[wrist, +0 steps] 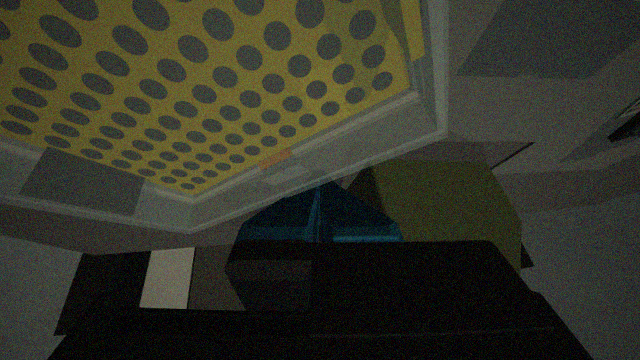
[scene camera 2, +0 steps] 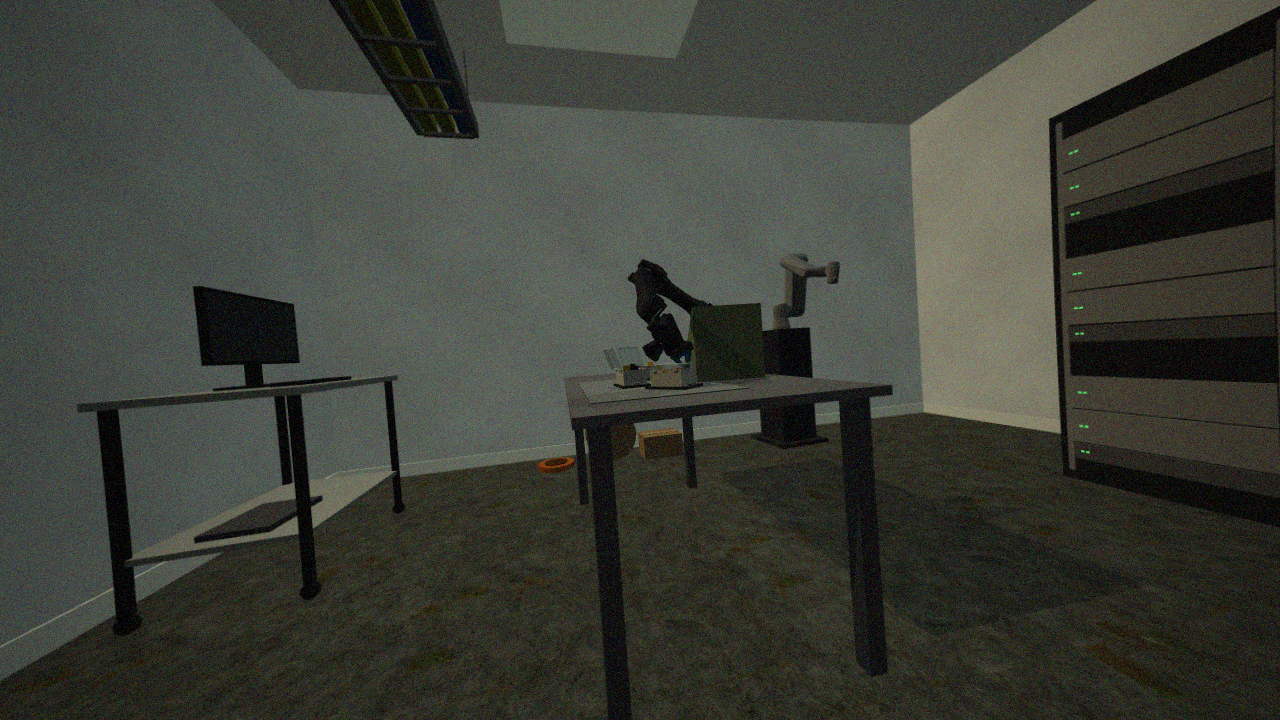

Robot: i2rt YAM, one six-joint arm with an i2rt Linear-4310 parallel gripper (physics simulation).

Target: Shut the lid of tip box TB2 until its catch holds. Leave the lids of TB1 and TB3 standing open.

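Places are measured from the arm's base along level axes (x ahead, y left, z up), in centimetres.
Where they show: gripper, fingertip midpoint: [wrist: 319,178]; arm's base, link origin: [scene camera 2: 715,334].
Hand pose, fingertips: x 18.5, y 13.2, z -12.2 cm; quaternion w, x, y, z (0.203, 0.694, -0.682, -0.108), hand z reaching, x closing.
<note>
Each offset is from my fingertips to the top centre of the thing. "pt": to the spot under its first point. Level surfaces: height alone.
In the wrist view, a tip box with a yellow perforated rack {dy +3.8, dx +6.6, dz +3.0 cm} [wrist: 215,92] fills the upper left. A clear lid {pt dy -1.8, dx +8.7, dz +3.0 cm} [wrist: 441,95] with a pale rim lies over the rack; its catch state cannot be told. An orange patch {pt dy +1.9, dx +6.9, dz +3.0 cm} [wrist: 275,158] shows near its front edge. My gripper [wrist: 319,178] [scene camera 2: 687,357] is shut and empty, its blue fingertips at the lid's front edge; contact is unclear. In the scene view, one box [scene camera 2: 671,377] stands below the gripper, and another box {dy -15.5, dx +14.9, dz +1.9 cm} [scene camera 2: 630,377] beside it has its lid {pt dy -42.5, dx +11.3, dz +5.1 cm} [scene camera 2: 623,358] standing open. No labels are readable.
A green block [scene camera 2: 729,342] [wrist: 450,205] stands beside the gripper on the table {dz -5.0 cm} [scene camera 2: 805,386]. A pale mat {dz -4.7 cm} [scene camera 2: 599,394] lies under the boxes. Part of a dark object {pt dy -35.8, dx -2.2, dz -4.4 cm} [wrist: 627,125] shows at the wrist view's right edge. Another arm [scene camera 2: 794,291] stands behind the table.
</note>
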